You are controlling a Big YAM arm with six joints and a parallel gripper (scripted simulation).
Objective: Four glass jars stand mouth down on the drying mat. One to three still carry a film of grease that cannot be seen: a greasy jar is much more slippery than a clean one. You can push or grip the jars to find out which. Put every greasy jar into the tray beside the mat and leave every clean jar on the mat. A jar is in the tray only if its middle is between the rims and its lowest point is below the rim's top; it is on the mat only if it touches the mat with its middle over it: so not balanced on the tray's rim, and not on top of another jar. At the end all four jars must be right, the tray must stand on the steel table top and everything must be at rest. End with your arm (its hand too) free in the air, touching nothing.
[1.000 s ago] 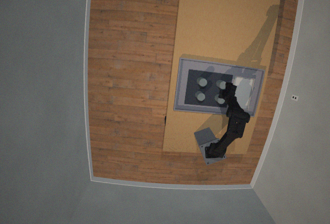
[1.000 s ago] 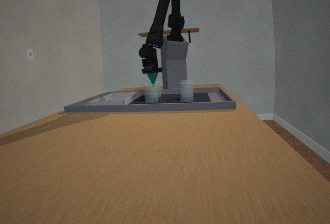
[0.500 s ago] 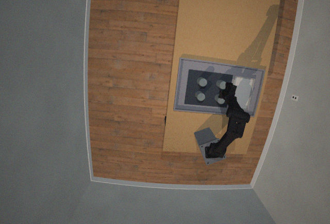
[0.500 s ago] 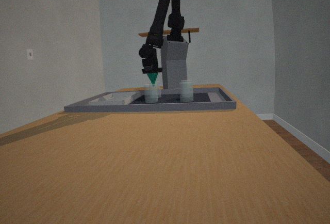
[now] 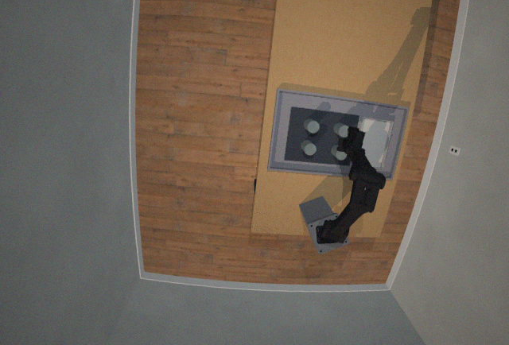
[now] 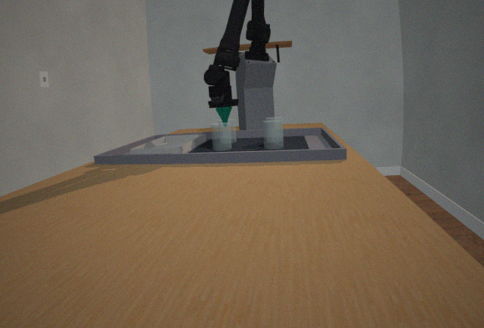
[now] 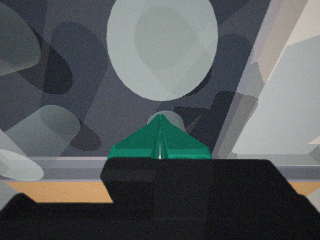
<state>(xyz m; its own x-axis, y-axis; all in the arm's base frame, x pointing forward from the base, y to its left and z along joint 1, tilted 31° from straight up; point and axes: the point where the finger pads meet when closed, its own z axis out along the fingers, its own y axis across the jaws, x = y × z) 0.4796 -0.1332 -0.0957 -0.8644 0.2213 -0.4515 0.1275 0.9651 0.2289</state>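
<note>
My gripper is now 10 mm short of the rimmed steel table top, 20 mm to the left of it and 80 mm above it. The rest, counted from my hand: pale tray (30 mm behind, 230 mm to the right, 70 mm below); dark drying mat (10 mm ahead, 90 mm to the left, 80 mm below).
</note>
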